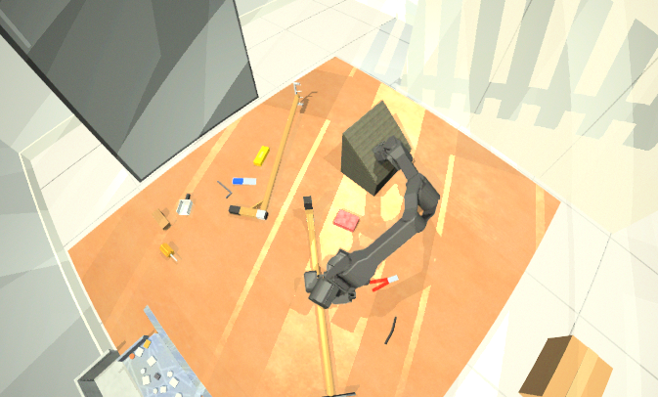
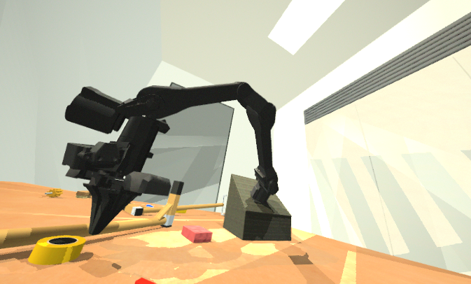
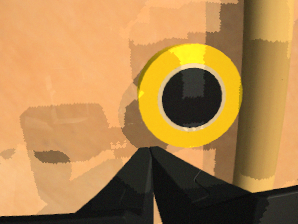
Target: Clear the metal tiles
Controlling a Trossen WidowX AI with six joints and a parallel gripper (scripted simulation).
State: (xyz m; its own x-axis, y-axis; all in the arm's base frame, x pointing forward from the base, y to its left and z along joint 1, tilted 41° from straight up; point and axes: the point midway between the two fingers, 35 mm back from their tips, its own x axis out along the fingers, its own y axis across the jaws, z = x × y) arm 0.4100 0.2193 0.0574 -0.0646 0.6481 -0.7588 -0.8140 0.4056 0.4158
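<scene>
The yellow tape roll lies 30 mm ahead of my gripper tip and 20 mm below it. Round my gripper tip: red clip: 130 mm behind, 100 mm to the left, 30 mm below; then long scraper: 70 mm ahead, 30 mm above, 10 mm to the right; then black strip: 220 mm to the left, 30 mm below, 30 mm behind.
</scene>
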